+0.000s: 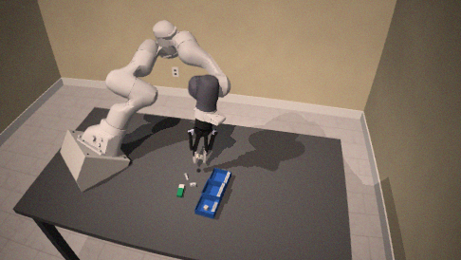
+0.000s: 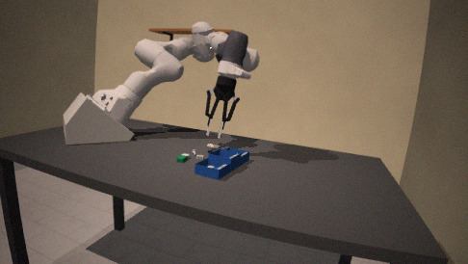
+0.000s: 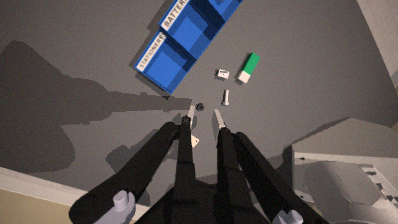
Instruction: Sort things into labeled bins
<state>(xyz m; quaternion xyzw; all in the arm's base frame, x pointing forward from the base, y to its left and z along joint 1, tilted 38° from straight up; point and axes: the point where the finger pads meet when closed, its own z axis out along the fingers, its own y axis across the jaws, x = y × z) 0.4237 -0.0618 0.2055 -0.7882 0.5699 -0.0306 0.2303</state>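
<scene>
My hand is 9 cm above the white domino, 8 cm to the right of it and 3 cm past it. The rest, counted from my hand: white bolt 9 cm below, 6 cm to the right, 6 cm behind; dark round thing 9 cm below, 1 cm to the right, 1 cm behind; pale grey piece 10 cm to the right, 9 cm below, 1 cm behind.
</scene>
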